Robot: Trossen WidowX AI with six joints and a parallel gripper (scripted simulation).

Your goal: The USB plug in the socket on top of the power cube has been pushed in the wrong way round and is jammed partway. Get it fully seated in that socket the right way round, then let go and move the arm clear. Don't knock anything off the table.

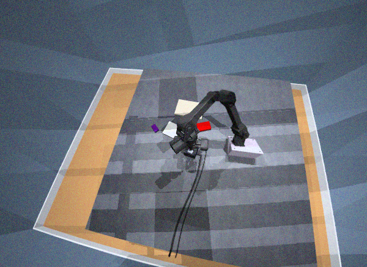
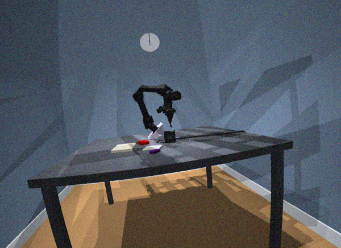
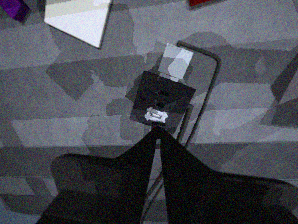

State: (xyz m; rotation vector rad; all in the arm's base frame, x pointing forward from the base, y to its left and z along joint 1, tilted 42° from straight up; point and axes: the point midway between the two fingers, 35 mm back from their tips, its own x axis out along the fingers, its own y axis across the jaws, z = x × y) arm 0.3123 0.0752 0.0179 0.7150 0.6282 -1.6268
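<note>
Right now the silver USB plug is 2 cm below my gripper tip. The rest, counted from my gripper tip: USB socket 1 cm to the left, 7 cm below; then white square tile 14 cm ahead, 17 cm to the right, 13 cm below; then red block 9 cm behind, 20 cm to the right, 13 cm below.
</note>
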